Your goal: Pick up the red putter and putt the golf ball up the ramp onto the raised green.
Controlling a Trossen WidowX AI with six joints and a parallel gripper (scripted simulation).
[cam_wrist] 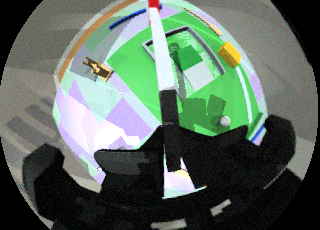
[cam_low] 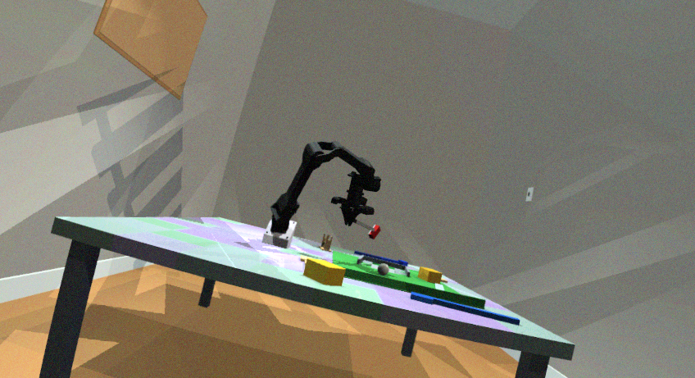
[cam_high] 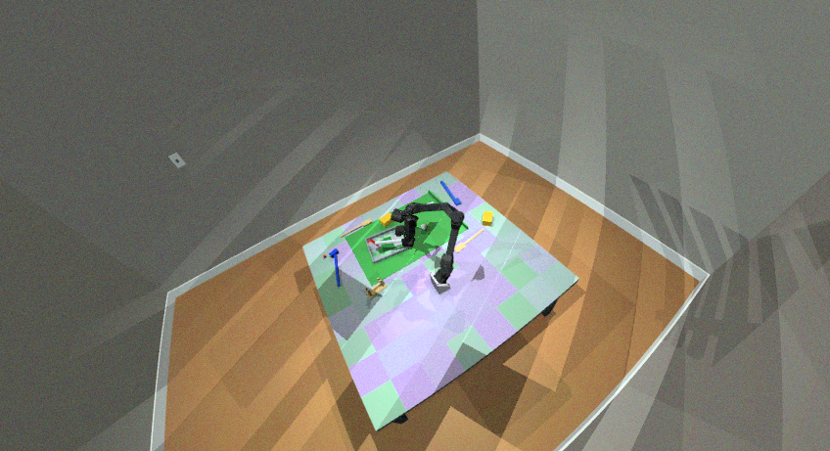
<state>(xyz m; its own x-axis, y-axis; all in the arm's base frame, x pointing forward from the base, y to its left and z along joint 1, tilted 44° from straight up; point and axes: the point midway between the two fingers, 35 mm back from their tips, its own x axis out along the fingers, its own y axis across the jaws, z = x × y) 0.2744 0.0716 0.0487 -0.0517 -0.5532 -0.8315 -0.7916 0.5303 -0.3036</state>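
My gripper tip is now 70 mm short of the red putter, 100 mm to the right of it and 10 mm below it. Also, from my gripper tip: white golf ball: 160 mm ahead, 180 mm to the right, 120 mm below; green mat: 210 mm ahead, 50 mm to the right, 140 mm below.
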